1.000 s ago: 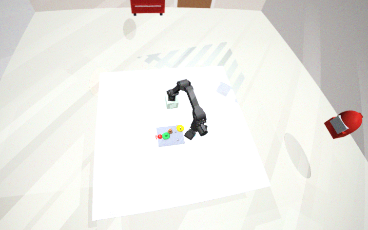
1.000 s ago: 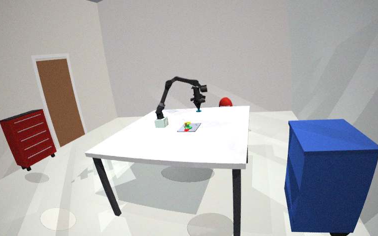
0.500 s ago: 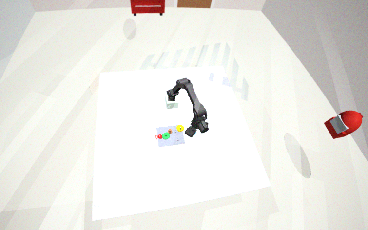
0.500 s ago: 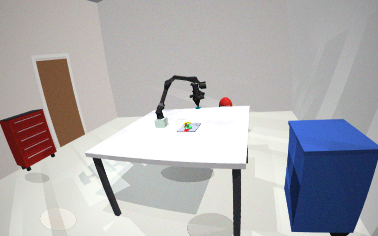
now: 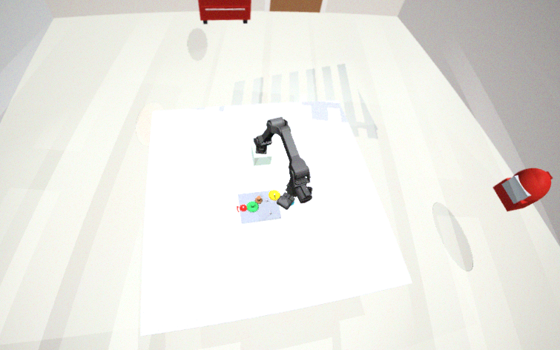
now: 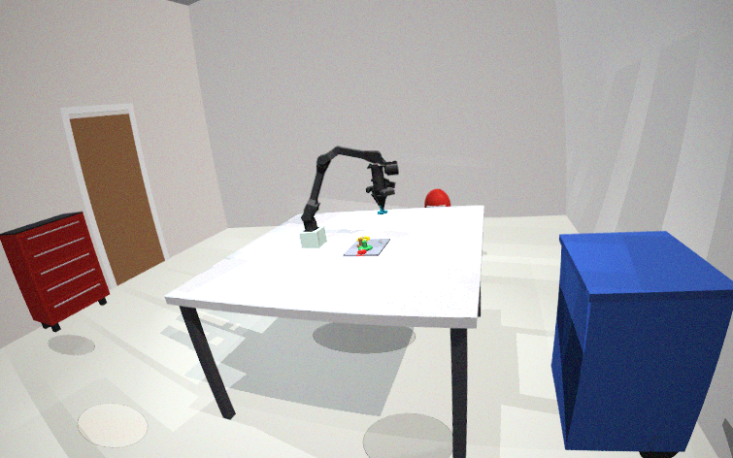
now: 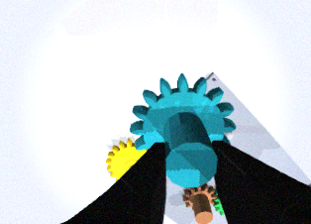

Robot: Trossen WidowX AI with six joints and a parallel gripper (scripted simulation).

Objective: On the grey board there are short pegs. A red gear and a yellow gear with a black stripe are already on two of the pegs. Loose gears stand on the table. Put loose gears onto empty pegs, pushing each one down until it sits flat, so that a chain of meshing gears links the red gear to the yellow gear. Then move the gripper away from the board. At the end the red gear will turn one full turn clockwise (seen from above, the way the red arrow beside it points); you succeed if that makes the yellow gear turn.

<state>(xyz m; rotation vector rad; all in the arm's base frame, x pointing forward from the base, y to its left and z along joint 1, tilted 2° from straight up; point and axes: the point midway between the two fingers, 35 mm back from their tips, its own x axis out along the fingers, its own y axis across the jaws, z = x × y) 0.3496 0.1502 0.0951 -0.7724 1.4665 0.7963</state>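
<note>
Now: the brown gear 6 cm behind my gripper tip, 15 cm to the right of it and 13 cm below it. The rest, counted from my gripper tip: yellow gear: 9 cm behind, 6 cm to the right, 14 cm below; green gear: 2 cm behind, 18 cm to the right, 13 cm below; cyan gear: 1 cm below.
</note>
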